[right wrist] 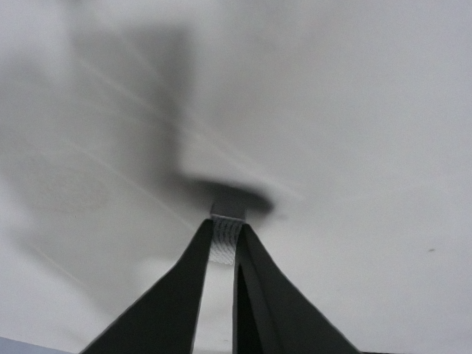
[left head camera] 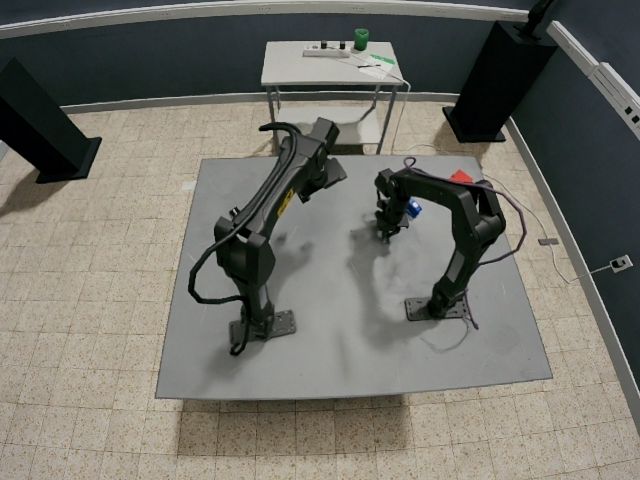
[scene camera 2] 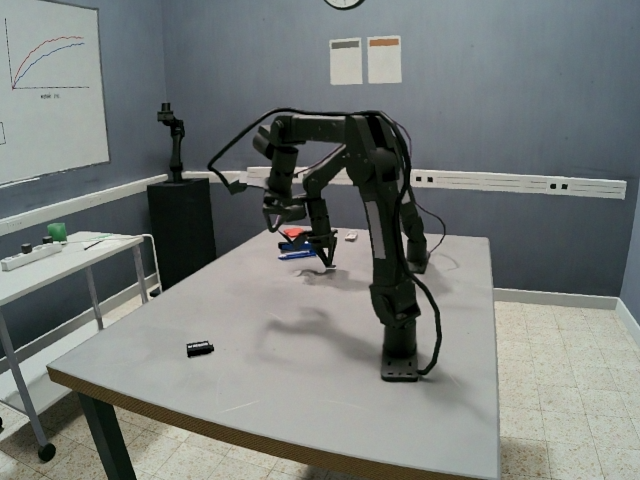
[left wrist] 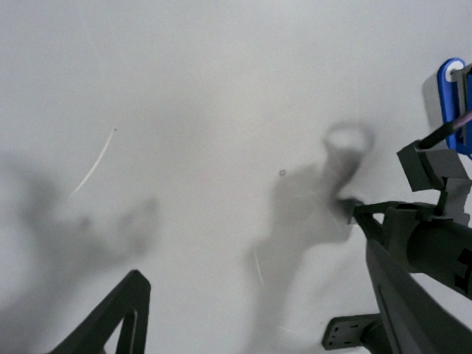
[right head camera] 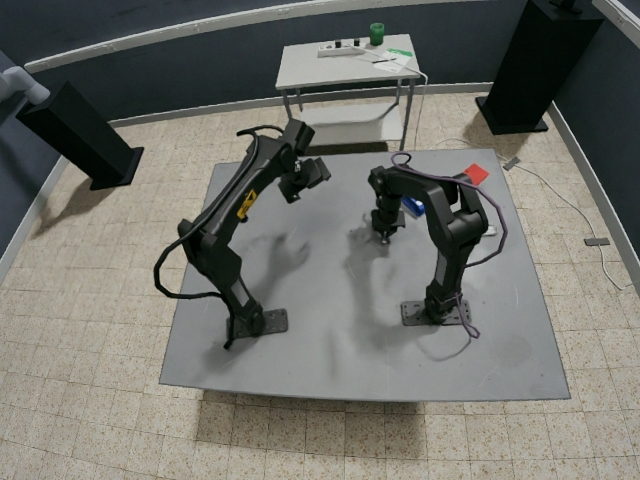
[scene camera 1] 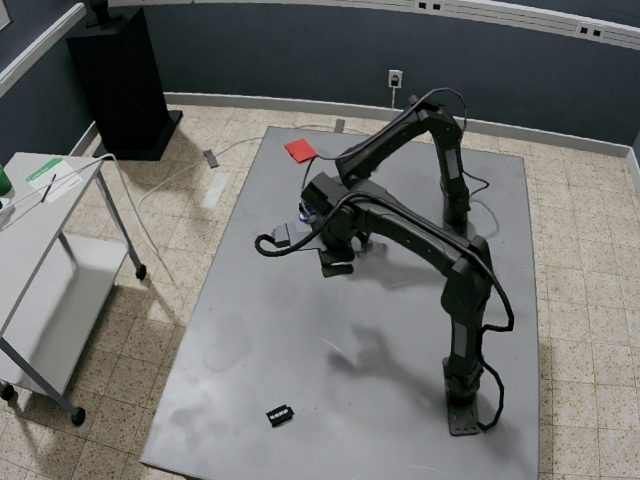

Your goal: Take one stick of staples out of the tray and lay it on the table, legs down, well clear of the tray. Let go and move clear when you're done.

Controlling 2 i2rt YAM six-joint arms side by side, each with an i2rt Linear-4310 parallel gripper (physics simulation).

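Where they show: left gripper, fingertip midpoint: [left head camera: 323,188] [scene camera 2: 272,221] [left wrist: 246,263] [right head camera: 313,188] [scene camera 1: 322,256]; right gripper, fingertip midpoint: [right wrist: 224,233] [left head camera: 384,237] [scene camera 2: 328,265] [left wrist: 358,211] [right head camera: 384,237] [scene camera 1: 365,241]; left arm's base, origin of the base link: [left head camera: 262,327] [scene camera 2: 399,353] [right head camera: 256,324] [scene camera 1: 460,395]; right arm's base, origin of the base link: [left head camera: 436,307] [scene camera 2: 416,262] [left wrist: 373,327] [right head camera: 435,312] [scene camera 1: 454,220].
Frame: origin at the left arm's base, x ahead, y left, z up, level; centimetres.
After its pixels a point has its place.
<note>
The small black tray [scene camera 1: 282,421] @(x 41.4, y 5.8, z 0.7 cm) [scene camera 2: 200,351] @(x 41.1, y 5.6, z 0.9 cm), with light staple sticks in it, lies on the table by the left arm's side. My right gripper [right wrist: 224,233] @(x 21.0, y -45.8, z 1.8 cm) [scene camera 2: 329,265] @(x 21.0, y -45.8, z 1.8 cm) [right head camera: 384,238] @(x 21.0, y -45.8, z 1.8 cm) is shut on one stick of staples [right wrist: 225,245] @(x 20.3, y -45.8, z 1.9 cm) [scene camera 2: 330,267] @(x 20.4, y -45.0, z 1.5 cm), far from the tray. The stick is at the table surface or very slightly above it; I cannot tell which. Its ribbed top faces the right wrist camera and a dark shadow lies beside it. My left gripper [left wrist: 246,263] @(x 32.2, y -25.8, z 20.8 cm) [scene camera 1: 338,262] is open and empty, high above the table.
A blue stapler [scene camera 2: 297,255] @(x 33.4, y -57.6, z 0.7 cm) [left wrist: 448,100] @(x 34.8, y -56.7, z 0.7 cm) lies beyond the right gripper. A red square block [scene camera 1: 300,149] @(x 40.3, y -86.0, z 0.9 cm) [right head camera: 476,174] @(x 40.2, y -87.0, z 0.9 cm) and a small whitish item [scene camera 2: 351,236] @(x 17.4, y -82.2, z 0.3 cm) [right head camera: 490,230] @(x 16.6, y -81.9, z 0.7 cm) are farther to the right. The right arm reaches in under the left wrist camera's right side.
</note>
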